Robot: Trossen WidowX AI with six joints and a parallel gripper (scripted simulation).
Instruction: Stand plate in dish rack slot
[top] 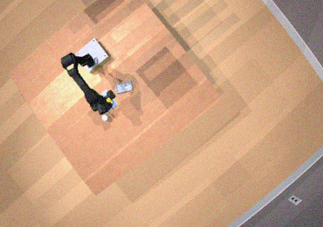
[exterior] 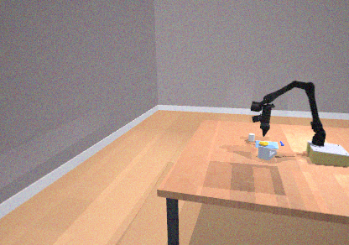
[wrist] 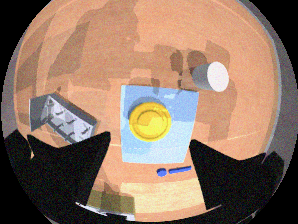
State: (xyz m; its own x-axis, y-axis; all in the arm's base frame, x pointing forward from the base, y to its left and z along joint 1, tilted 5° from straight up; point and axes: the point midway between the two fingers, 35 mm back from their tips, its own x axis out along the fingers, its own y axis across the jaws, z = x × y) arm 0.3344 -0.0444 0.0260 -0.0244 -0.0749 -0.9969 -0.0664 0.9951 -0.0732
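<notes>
Now: the yellow plate 7 cm below my gripper tip and 1 cm behind it. The rest, counted from my gripper tip: light blue mat (8 cm below, 2 cm to the right, 2 cm behind); then blue spoon (12 cm behind, 8 cm to the right, 8 cm below); then white cup (9 cm ahead, 8 cm to the right, 6 cm below).
</notes>
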